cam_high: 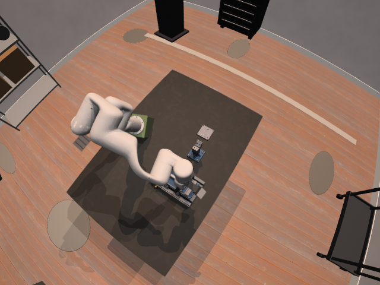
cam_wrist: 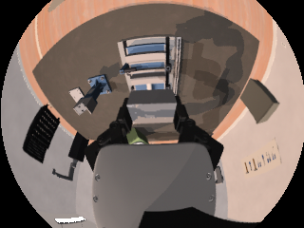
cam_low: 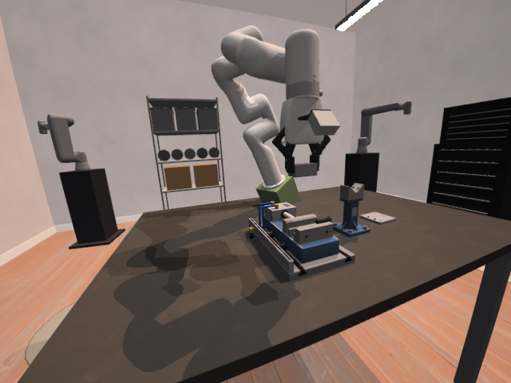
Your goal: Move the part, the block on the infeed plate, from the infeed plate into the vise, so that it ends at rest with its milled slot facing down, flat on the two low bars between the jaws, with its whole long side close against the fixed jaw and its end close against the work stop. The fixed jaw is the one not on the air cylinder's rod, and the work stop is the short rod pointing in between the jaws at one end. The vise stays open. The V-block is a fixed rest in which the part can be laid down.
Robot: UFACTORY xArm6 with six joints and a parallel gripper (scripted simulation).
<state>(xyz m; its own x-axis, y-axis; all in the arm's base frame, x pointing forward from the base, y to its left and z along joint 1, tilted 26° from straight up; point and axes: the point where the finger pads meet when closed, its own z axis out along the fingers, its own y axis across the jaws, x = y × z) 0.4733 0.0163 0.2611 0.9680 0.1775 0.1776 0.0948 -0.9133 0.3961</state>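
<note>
My hand is 210 mm above the grey rail, 90 mm to the left of it and 50 mm past it. The rest, counted from my hand: air cylinder: 170 mm below, 160 mm behind, 10 mm to the right; part: 20 mm below.
</note>
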